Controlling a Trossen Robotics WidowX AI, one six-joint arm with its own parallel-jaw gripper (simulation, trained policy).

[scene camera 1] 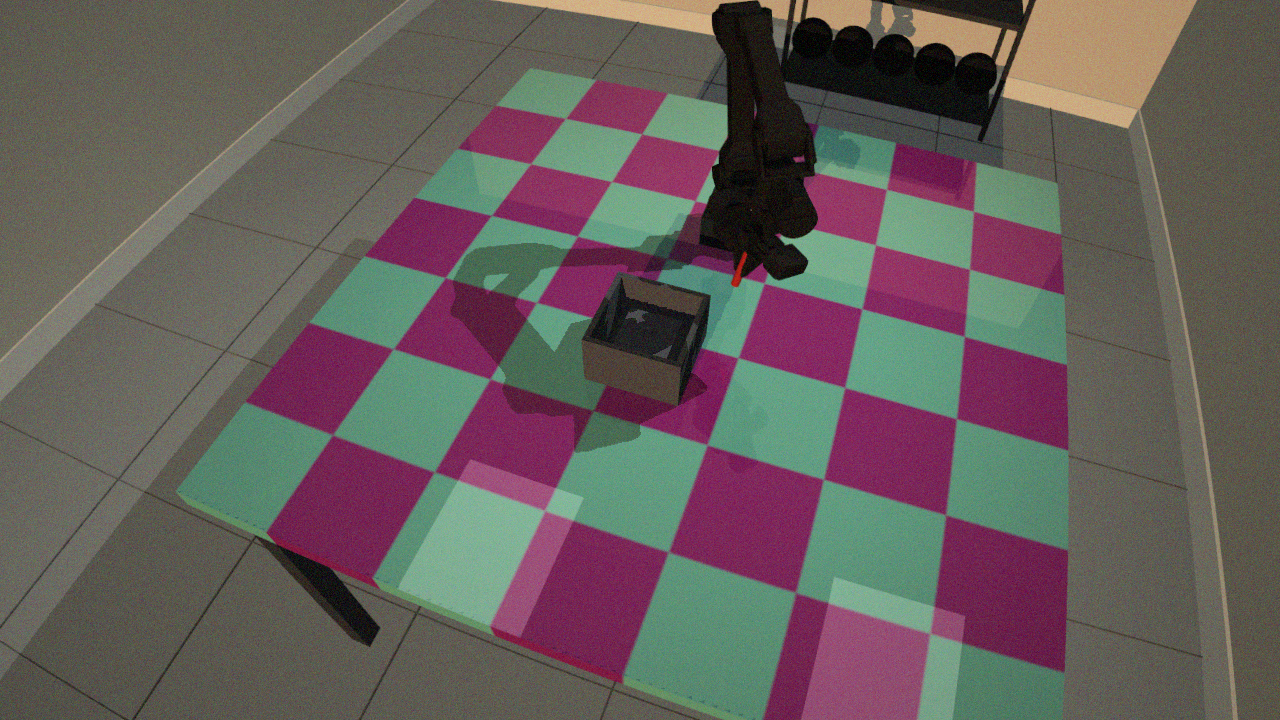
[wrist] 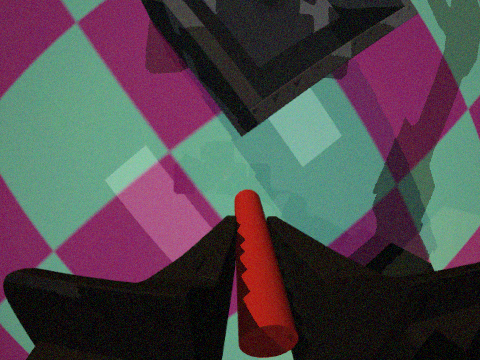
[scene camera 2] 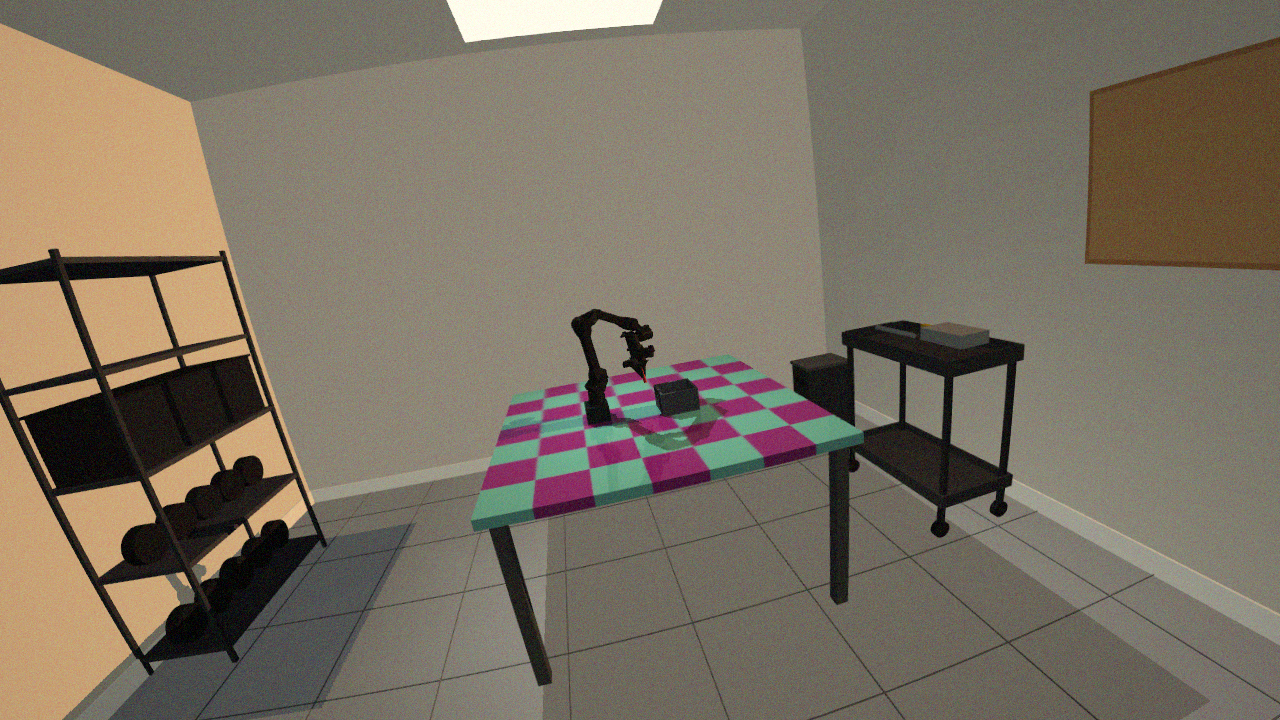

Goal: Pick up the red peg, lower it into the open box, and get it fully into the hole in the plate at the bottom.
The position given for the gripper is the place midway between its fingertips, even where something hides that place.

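Observation:
Gripper (scene camera 1: 739, 272), also (wrist: 250, 225). Brown box (scene camera 1: 662, 379), also (wrist: 246, 106). Red peg (wrist: 265, 318).

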